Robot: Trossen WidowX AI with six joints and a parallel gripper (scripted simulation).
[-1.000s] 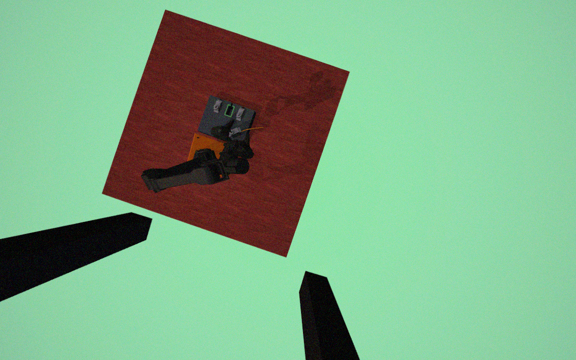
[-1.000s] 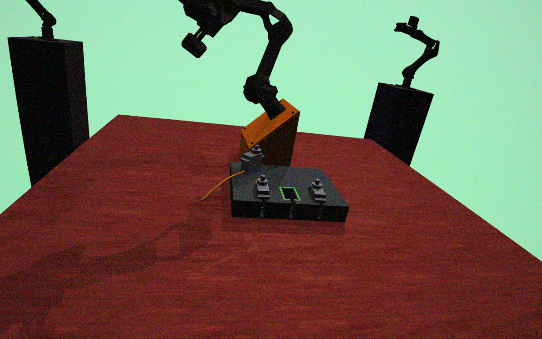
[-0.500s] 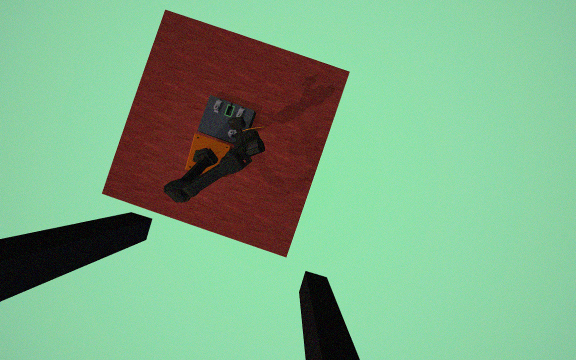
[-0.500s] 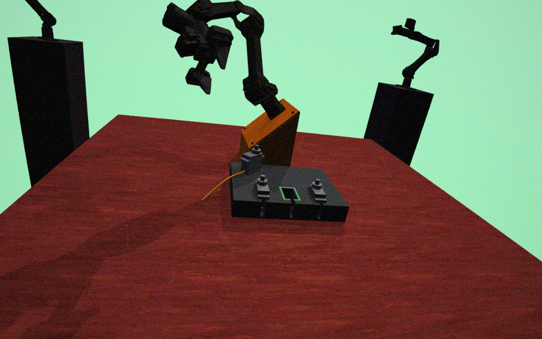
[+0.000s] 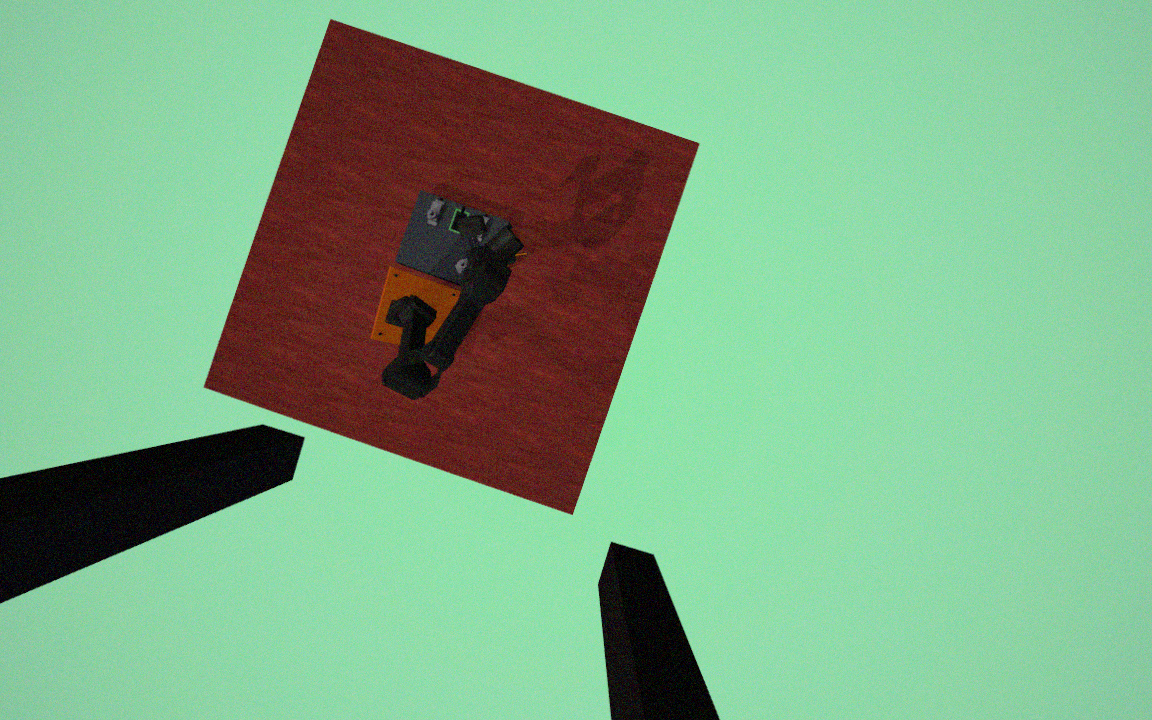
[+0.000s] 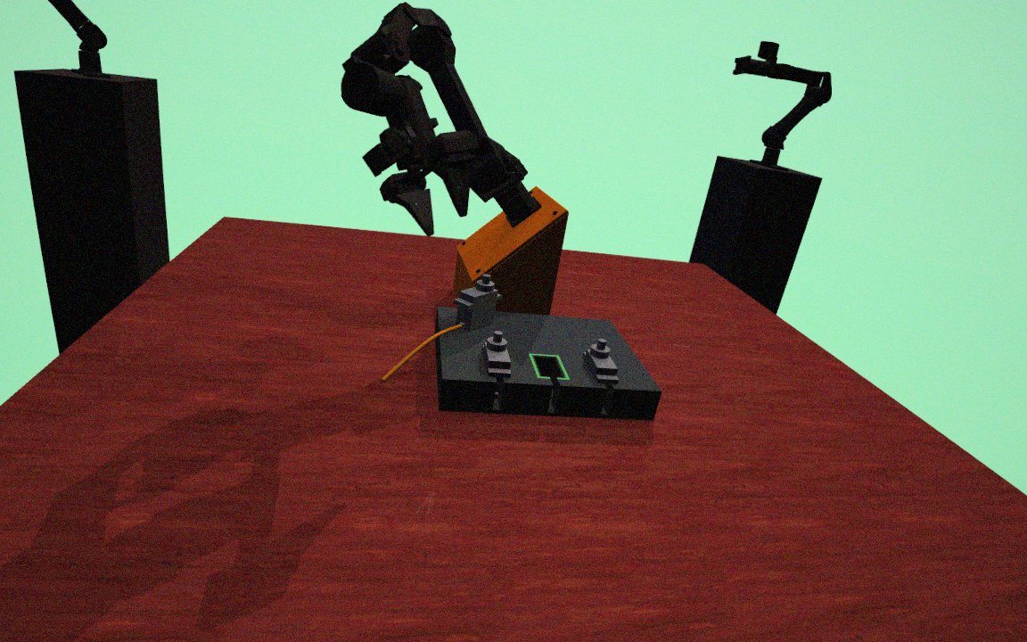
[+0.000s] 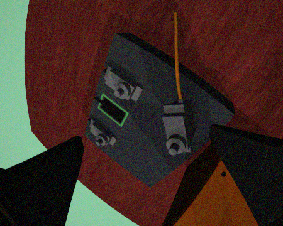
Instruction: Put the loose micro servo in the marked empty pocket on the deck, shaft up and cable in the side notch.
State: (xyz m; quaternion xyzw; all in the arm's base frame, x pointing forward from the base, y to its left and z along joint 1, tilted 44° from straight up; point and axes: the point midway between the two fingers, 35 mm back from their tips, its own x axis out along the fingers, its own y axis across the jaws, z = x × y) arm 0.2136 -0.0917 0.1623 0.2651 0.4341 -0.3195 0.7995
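The deck is 16 cm to the left of my gripper tip and 18 cm below it.
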